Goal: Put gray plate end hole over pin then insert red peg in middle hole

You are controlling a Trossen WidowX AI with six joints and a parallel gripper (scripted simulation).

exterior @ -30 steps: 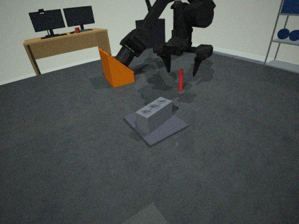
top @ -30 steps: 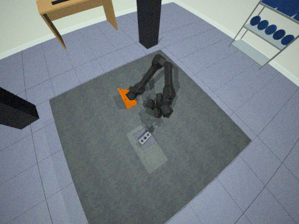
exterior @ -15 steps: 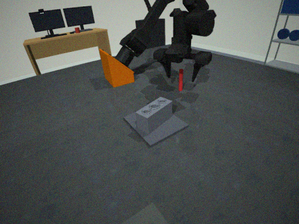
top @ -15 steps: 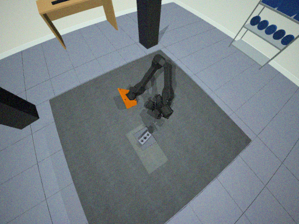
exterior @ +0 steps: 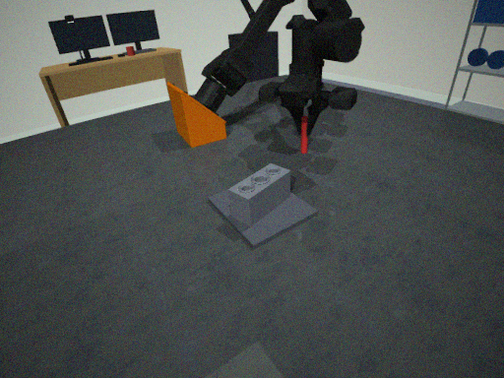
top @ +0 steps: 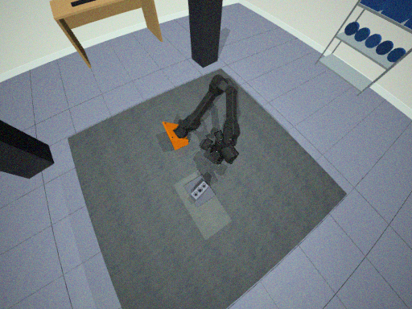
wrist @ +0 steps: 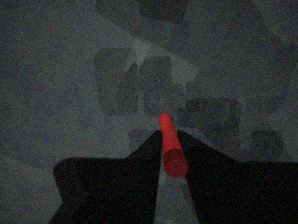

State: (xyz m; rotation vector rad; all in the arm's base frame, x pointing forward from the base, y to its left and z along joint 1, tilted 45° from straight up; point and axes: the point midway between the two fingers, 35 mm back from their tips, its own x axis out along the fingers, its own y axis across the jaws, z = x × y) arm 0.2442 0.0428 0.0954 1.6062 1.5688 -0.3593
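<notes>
My gripper tip is now 20 cm to the left of the gray plate and 9 cm short of it. Also, from my gripper tip: red peg (right at my gripper tip); flat square base (18 cm to the right, 9 cm ahead, 3 cm below).
</notes>
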